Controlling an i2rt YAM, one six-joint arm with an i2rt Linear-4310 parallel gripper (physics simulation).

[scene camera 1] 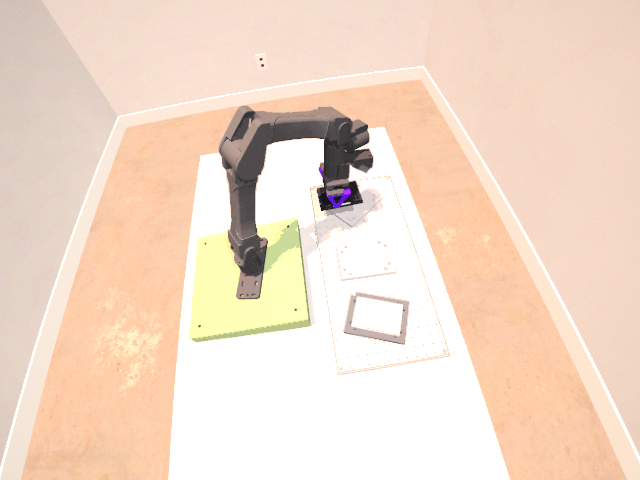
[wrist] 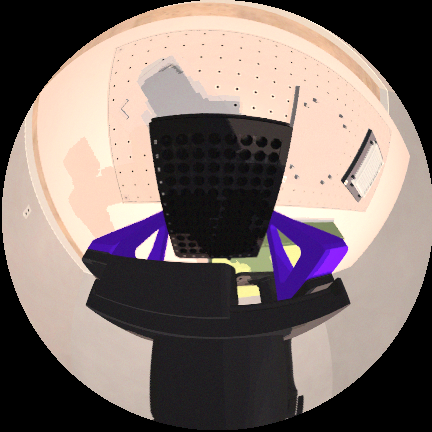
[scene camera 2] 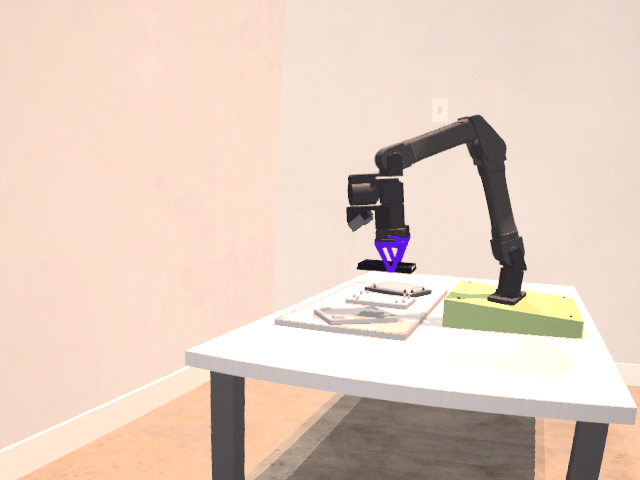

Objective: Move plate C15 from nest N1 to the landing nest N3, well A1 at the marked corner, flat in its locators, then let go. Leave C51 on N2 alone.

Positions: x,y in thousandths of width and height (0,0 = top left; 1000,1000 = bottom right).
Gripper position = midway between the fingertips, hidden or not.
my gripper: scene camera 1 521,411; wrist 503,497; scene camera 2 616,561
